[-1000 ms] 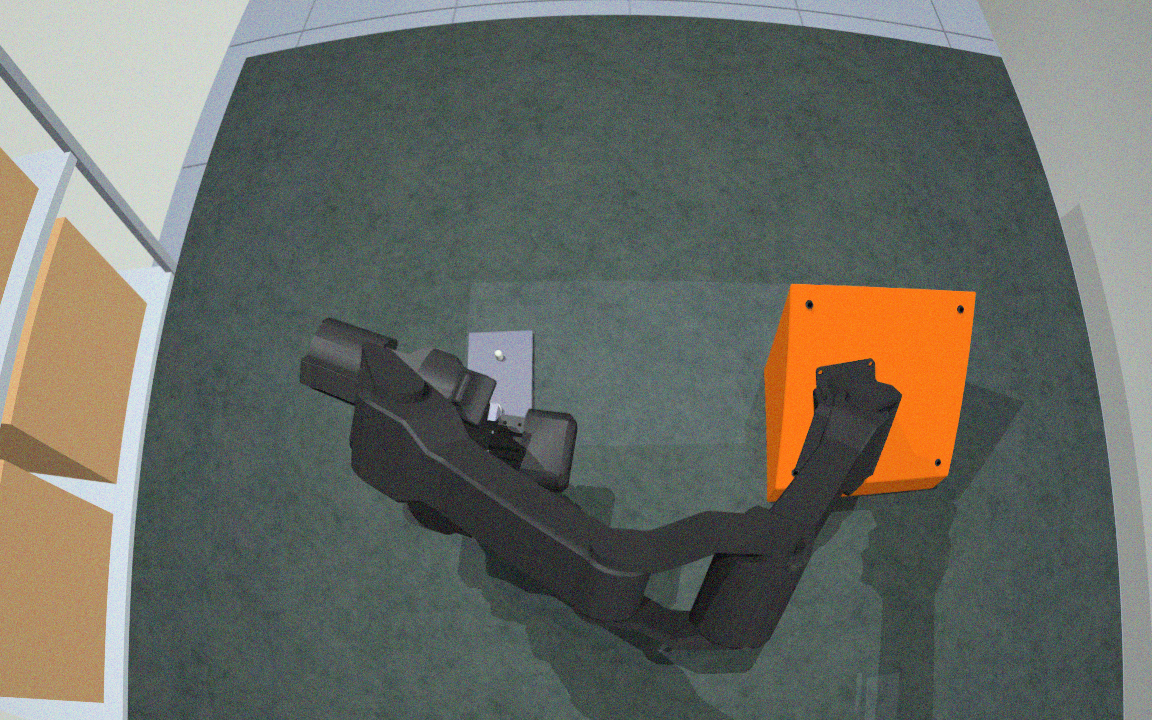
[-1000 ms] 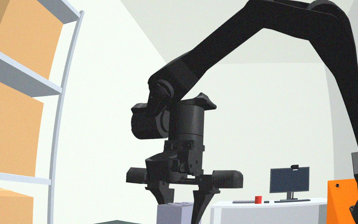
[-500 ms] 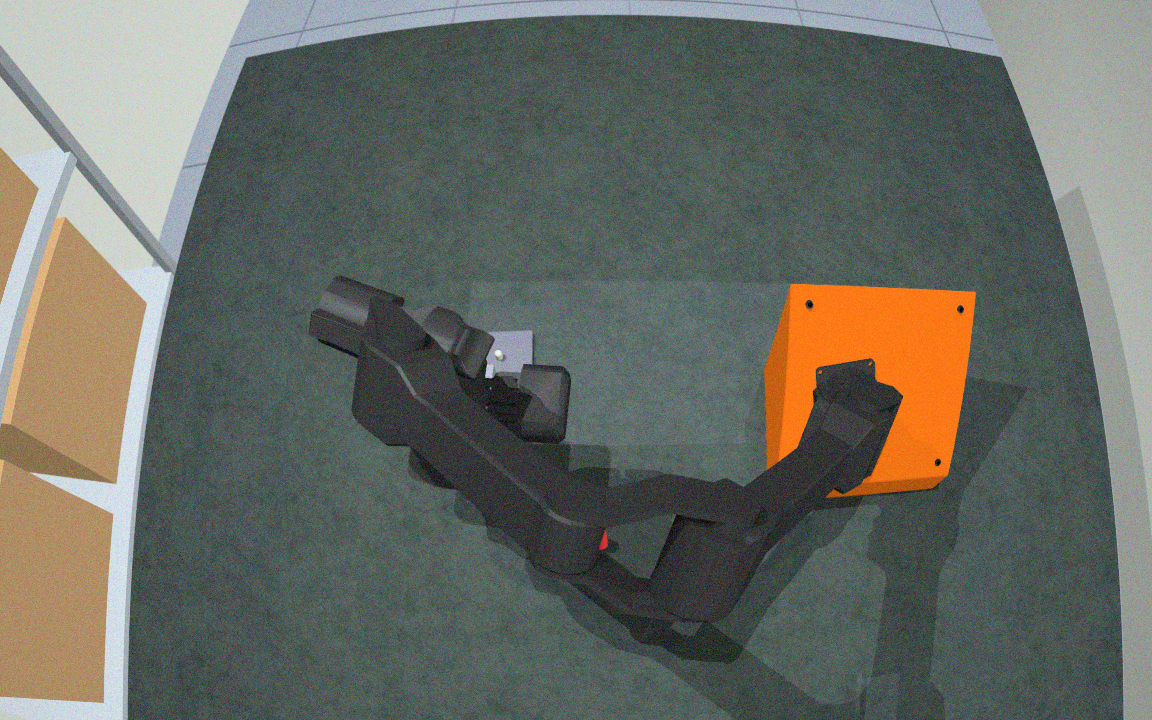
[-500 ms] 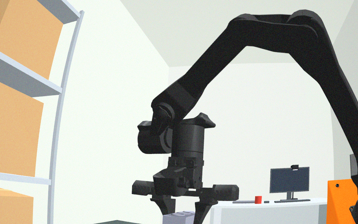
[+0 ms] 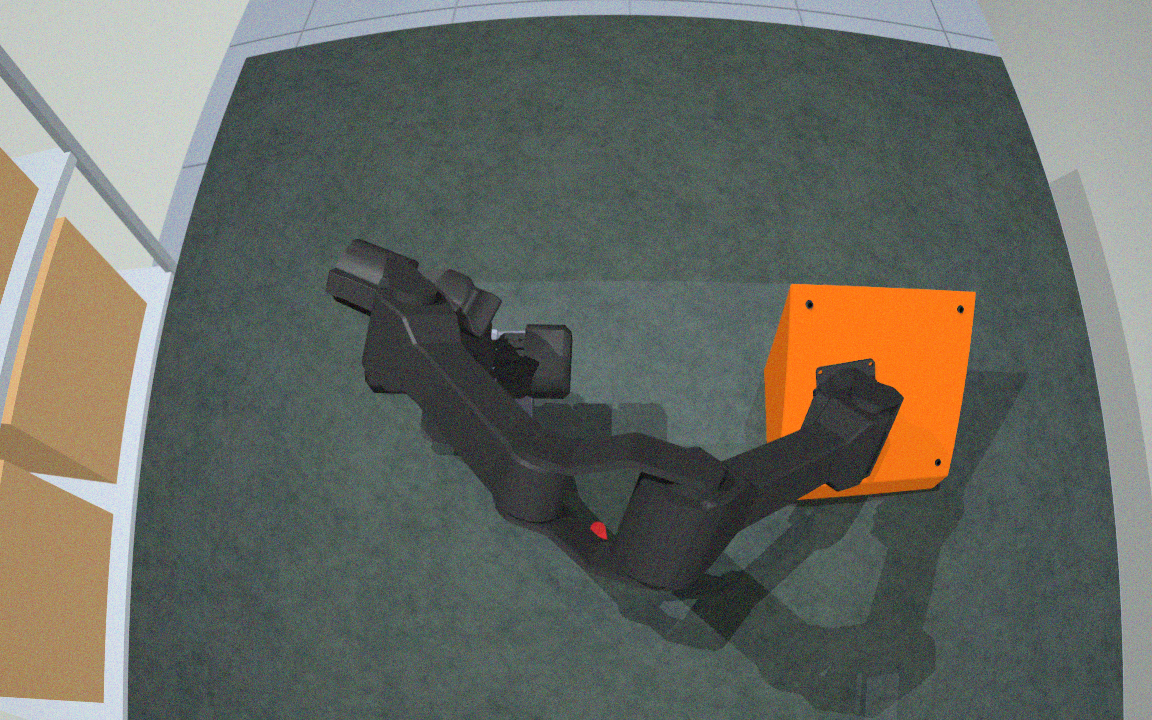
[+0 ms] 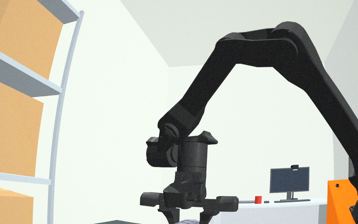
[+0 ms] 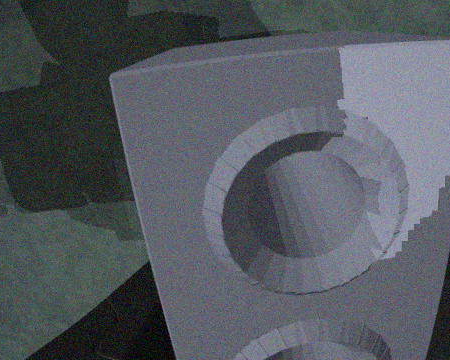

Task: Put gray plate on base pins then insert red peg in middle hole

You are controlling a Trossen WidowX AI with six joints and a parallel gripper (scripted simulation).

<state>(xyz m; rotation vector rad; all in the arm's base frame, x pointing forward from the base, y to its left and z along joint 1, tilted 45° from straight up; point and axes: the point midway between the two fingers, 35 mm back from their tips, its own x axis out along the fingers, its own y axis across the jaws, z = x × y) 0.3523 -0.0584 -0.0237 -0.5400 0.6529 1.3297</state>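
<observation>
My gripper tip is now 1 cm past the gray base, 4 cm to the left of it and 7 cm above it. Also, from my gripper tip: gray plate: 3 cm above; red peg: 10 cm behind, 15 cm to the left, 4 cm below.
</observation>
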